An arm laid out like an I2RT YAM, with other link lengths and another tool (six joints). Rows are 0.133 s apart.
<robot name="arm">
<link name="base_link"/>
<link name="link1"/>
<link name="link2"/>
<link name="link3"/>
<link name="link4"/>
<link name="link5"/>
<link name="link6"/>
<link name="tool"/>
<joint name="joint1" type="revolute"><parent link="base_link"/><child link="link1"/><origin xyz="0.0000 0.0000 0.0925"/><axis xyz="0 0 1"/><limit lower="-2.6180" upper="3.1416"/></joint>
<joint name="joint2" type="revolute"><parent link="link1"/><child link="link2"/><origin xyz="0.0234 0.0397 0.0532"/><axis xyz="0 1 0"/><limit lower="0.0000" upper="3.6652"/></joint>
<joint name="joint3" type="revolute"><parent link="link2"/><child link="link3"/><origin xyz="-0.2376 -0.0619 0.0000"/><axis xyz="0 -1 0"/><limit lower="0.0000" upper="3.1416"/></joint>
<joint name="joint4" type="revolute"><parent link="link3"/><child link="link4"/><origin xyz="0.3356 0.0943 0.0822"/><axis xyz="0 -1 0"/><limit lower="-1.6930" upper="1.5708"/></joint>
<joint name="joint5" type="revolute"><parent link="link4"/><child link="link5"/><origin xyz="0.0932 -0.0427 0.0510"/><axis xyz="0 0 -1"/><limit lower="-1.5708" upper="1.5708"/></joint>
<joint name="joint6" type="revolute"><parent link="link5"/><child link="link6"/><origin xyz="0.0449 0.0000 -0.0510"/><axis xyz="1 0 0"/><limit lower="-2.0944" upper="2.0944"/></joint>
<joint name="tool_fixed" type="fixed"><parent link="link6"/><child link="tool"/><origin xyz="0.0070 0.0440 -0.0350" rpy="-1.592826 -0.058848 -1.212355"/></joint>
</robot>
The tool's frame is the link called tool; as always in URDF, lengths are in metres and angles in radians.
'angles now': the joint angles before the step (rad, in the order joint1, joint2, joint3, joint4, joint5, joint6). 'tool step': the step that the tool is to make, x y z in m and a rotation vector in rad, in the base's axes. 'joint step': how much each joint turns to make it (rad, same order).
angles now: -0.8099, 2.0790, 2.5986, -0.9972, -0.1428, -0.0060
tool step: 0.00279, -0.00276, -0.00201, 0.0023, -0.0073, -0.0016
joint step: -0.0004, 0.0085, 0.0013, 0.0115, -0.0021, 0.0067
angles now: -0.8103, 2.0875, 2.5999, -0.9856, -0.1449, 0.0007
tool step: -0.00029, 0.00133, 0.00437, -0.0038, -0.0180, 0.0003
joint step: 0.0003, -0.0066, -0.0014, 0.0113, -0.0046, 0.0094
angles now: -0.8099, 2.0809, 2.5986, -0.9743, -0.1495, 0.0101
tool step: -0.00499, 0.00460, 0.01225, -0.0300, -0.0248, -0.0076
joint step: -0.0002, -0.0285, -0.0089, 0.0193, 0.0078, 0.0007
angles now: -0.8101, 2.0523, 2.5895, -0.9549, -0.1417, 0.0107
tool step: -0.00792, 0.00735, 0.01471, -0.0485, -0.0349, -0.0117
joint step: 0.0002, -0.0718, -0.0677, 0.0547, 0.0141, -0.0031
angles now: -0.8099, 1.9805, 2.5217, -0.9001, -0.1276, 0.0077
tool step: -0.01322, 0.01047, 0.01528, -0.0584, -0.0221, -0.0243
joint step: -0.0009, -0.0924, -0.0848, 0.0482, 0.0300, -0.0154
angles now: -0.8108, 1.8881, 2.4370, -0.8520, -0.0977, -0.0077
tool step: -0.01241, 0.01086, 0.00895, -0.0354, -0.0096, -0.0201
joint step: 0.0001, -0.0848, -0.0834, 0.0299, 0.0243, -0.0110
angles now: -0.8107, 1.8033, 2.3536, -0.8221, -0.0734, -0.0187
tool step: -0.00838, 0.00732, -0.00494, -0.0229, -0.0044, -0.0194
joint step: 0.0008, -0.1037, -0.1490, 0.0645, 0.0227, -0.0070
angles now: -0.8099, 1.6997, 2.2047, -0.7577, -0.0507, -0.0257
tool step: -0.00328, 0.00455, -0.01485, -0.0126, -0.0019, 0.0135
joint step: 0.0015, -0.0878, -0.1550, 0.0771, -0.0099, -0.0101
